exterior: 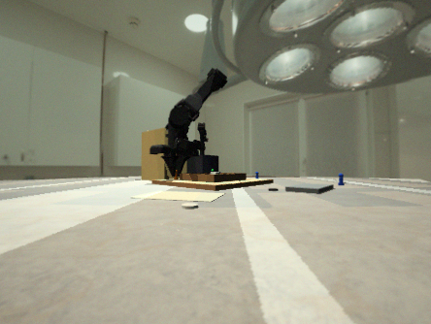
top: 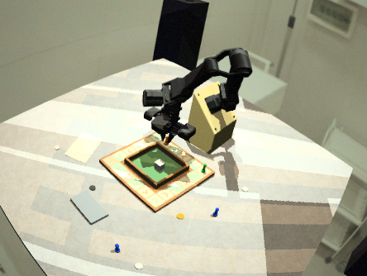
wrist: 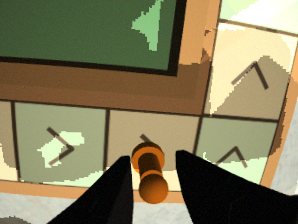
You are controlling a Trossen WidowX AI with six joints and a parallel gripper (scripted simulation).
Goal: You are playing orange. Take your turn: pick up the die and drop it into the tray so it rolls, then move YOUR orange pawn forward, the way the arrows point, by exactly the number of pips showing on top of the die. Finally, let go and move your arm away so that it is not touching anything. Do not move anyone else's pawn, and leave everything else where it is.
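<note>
Right now my gripper tip is 110 mm short of the green tray, 60 mm to the right of it and 20 mm above it. The rest, counted from my gripper tip: green pawn (180 mm to the left, 10 mm ahead, 10 mm above); then orange pawn (10 mm above); then white die (110 mm ahead, 80 mm to the left).
</note>
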